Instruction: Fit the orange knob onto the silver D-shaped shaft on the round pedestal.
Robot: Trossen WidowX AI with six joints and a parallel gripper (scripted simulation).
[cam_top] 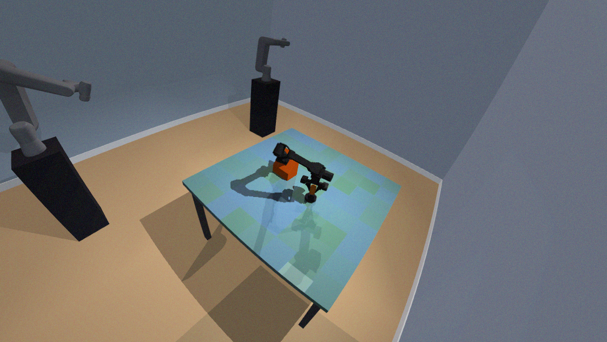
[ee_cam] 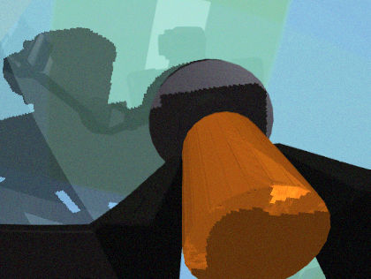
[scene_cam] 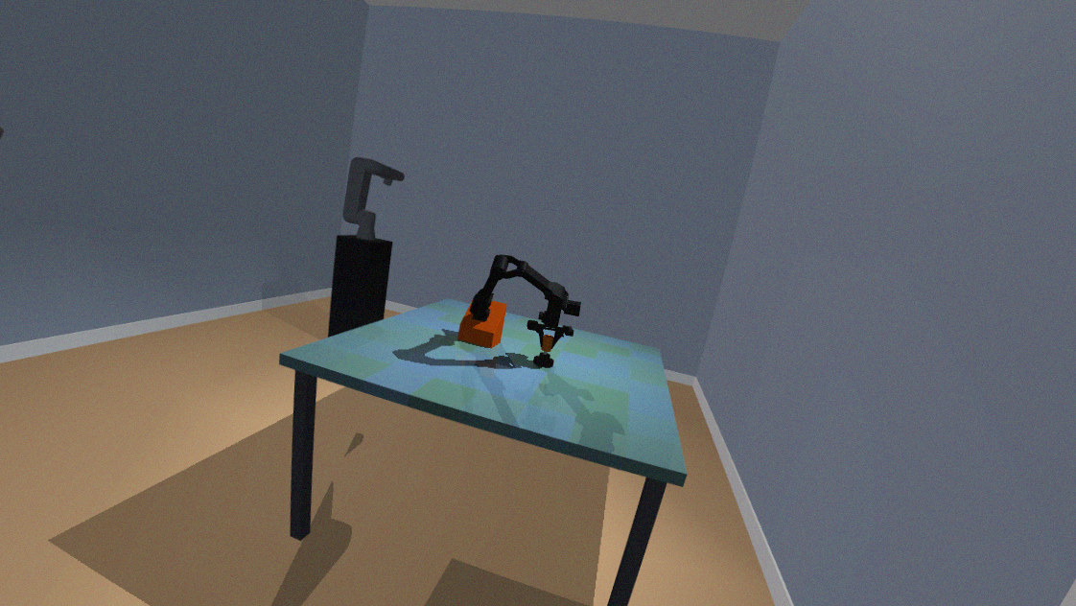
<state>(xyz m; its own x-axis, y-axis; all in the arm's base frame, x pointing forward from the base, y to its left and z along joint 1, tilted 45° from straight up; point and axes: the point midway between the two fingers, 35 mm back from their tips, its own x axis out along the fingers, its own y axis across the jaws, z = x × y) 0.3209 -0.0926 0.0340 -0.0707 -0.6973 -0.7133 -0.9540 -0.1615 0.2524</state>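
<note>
The orange knob lies 3 cm above my gripper tip. From my gripper tip the other things lie so: pedestal: 4 cm below.
</note>
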